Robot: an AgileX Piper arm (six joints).
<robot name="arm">
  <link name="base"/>
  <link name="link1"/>
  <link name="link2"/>
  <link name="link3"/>
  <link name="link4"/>
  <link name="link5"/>
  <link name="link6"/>
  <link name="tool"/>
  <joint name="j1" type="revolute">
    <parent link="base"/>
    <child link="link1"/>
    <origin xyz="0 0 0.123" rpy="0 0 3.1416"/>
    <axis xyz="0 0 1"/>
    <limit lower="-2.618" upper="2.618"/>
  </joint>
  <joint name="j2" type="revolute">
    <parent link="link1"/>
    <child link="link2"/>
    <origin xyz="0 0 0" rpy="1.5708 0 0"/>
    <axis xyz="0 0 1"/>
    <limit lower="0" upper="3.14"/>
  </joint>
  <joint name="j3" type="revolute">
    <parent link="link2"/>
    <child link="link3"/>
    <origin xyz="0.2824 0.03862 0" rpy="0 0 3.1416"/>
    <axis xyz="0 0 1"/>
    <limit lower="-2.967" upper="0"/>
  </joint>
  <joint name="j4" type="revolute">
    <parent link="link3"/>
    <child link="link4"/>
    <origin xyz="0.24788 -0.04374 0" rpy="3.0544 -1.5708 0"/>
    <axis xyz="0 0 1"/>
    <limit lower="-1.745" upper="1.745"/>
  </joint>
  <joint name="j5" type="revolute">
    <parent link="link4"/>
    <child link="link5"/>
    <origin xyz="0 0 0" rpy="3.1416 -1.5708 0"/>
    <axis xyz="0 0 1"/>
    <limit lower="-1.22" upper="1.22"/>
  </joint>
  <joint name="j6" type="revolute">
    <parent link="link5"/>
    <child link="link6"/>
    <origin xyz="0.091 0 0" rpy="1.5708 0 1.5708"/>
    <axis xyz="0 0 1"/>
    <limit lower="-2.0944" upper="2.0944"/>
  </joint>
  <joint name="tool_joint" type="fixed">
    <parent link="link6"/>
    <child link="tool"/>
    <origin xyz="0 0 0"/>
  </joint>
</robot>
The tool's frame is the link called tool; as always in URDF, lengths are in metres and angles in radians.
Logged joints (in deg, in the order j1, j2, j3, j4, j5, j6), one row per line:
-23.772, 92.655, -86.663, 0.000, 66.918, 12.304
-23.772, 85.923, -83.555, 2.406, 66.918, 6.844
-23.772, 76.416, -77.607, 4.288, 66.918, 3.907
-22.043, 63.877, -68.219, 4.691, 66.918, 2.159
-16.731, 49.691, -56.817, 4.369, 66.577, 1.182
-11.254, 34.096, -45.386, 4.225, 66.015, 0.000
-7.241, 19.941, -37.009, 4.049, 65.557, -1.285
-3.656, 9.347, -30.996, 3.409, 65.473, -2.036
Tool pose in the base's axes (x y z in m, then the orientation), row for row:
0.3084, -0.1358, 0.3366, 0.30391, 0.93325, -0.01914, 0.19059
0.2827, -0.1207, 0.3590, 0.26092, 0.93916, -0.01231, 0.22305
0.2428, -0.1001, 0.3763, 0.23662, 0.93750, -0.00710, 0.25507
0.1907, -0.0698, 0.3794, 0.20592, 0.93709, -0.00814, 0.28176
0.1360, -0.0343, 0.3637, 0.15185, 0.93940, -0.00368, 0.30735
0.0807, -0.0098, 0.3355, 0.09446, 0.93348, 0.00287, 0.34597
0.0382, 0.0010, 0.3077, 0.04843, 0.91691, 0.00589, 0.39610
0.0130, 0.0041, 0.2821, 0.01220, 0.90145, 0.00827, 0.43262
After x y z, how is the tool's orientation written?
As a quaternion, x y z w.
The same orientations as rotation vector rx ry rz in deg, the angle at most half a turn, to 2 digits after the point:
48.92, 150.23, -3.08
41.28, 148.58, -1.95
36.82, 145.87, -1.10
31.61, 143.83, -1.25
23.01, 142.35, -0.56
14.05, 138.81, 0.43
7.03, 133.14, 0.86
1.74, 128.71, 1.18

